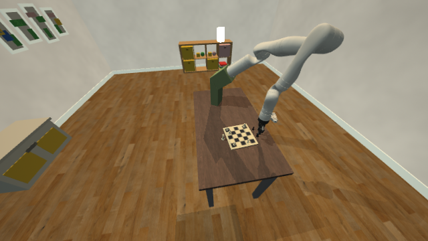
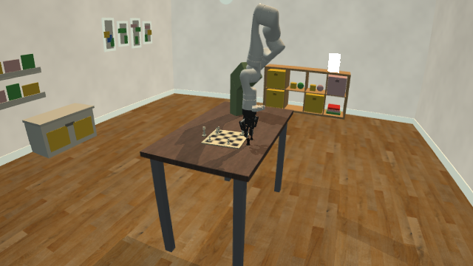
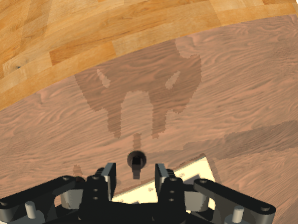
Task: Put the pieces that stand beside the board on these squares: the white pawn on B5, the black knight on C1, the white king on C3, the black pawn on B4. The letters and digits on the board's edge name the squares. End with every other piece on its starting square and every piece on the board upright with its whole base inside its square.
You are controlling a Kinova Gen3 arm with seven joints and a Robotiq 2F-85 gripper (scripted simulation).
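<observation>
Now: hand 50 mm above the black knight. The rest, counted from my hand: black pawn: 70 mm behind, 50 mm below, 10 mm to the right; then chessboard: 140 mm to the right, 60 mm below, 10 mm behind; then white king: 280 mm to the right, 40 mm below, 10 mm ahead.
</observation>
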